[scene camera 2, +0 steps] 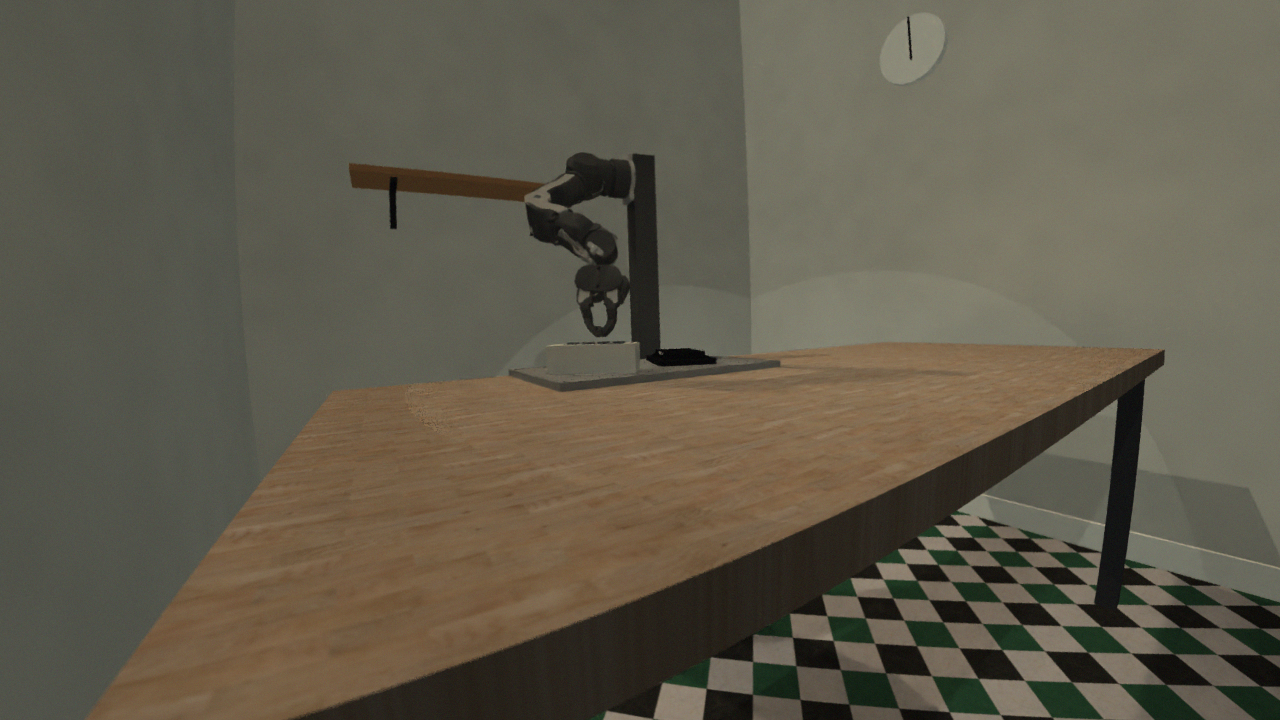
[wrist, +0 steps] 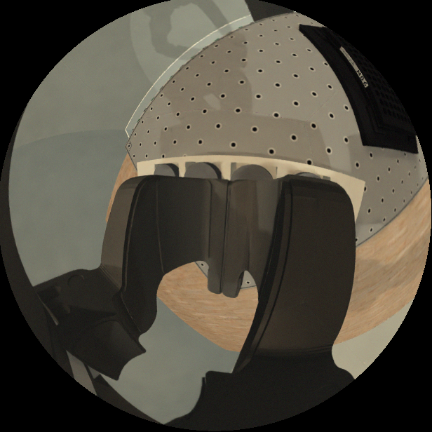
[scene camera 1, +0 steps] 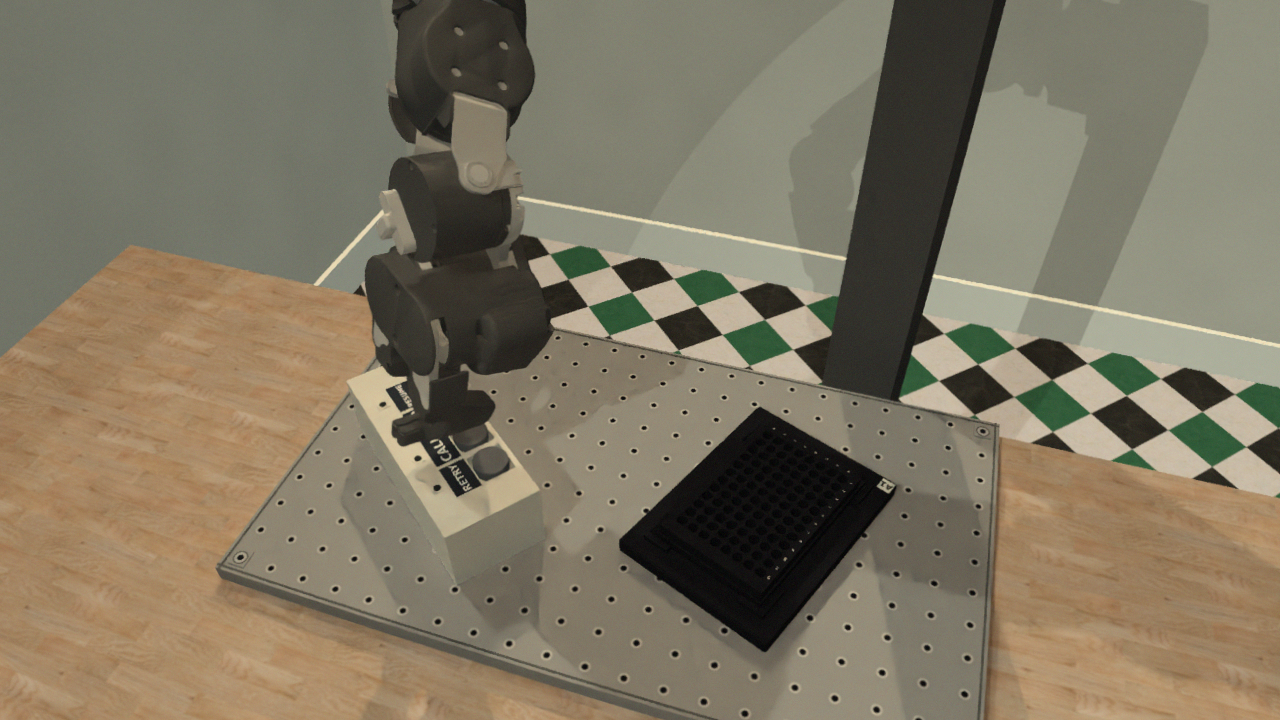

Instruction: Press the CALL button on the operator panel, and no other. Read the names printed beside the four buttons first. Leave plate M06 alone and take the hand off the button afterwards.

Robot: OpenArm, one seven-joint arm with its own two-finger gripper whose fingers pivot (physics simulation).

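The cream operator panel (scene camera 1: pixel 496 528) (scene camera 2: pixel 590 360) (wrist: pixel 358 188) has grey round buttons. The labels RETRY (scene camera 1: pixel 462 479) and CALL (scene camera 1: pixel 435 450) are readable in scene camera 1; the farther labels are partly covered by the gripper. The RETRY button (scene camera 1: pixel 491 462) shows whole; the CALL button (scene camera 1: pixel 473 437) is partly behind the hand. My gripper (scene camera 1: pixel 411 429) (scene camera 2: pixel 600 334) (wrist: pixel 232 239) is shut and empty, fingertips together, a small gap above the panel top. In the wrist view the fingers hide the labels and part of the buttons. Black plate M06 (scene camera 1: pixel 760 519) (scene camera 2: pixel 682 356) (wrist: pixel 385 95) lies apart from the panel.
The panel and the plate rest on a grey perforated board (scene camera 1: pixel 590 617) (scene camera 2: pixel 559 385) (wrist: pixel 280 60) on the wooden table (scene camera 1: pixel 107 447) (scene camera 2: pixel 626 465). A dark upright post (scene camera 1: pixel 904 197) (scene camera 2: pixel 644 259) stands at the board's back edge. A wooden shelf (scene camera 2: pixel 447 182) is on the wall.
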